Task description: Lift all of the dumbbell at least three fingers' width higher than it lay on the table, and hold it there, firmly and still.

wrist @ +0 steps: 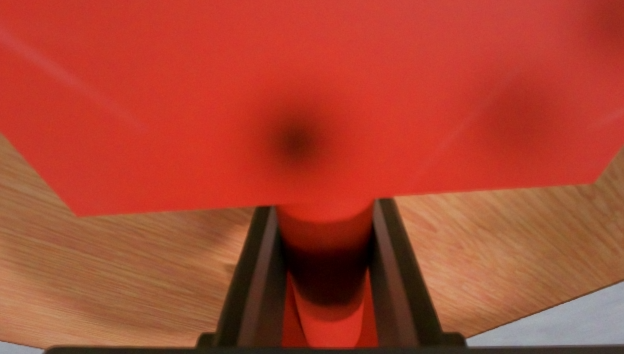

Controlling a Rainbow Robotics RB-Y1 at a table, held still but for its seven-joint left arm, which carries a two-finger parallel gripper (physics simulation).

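The red dumbbell [200, 90] fills the upper part of the wrist view with its large near head, a flat-sided block with straight edges. Its round handle runs down from the head, between the two dark fingers. My gripper [326, 212] is shut on the handle, with one finger against each side. Part of the far head shows low between the fingers, behind the handle; the rest of it is hidden by the fingers and the gripper body. How high the dumbbell is above the table cannot be told from this view.
The wood-grained table top [125, 280] shows on both sides of the fingers, below the near head. Its edge runs across the lower right, with a grey surface [575, 322] beyond it. A bit of grey also shows at the bottom left corner.
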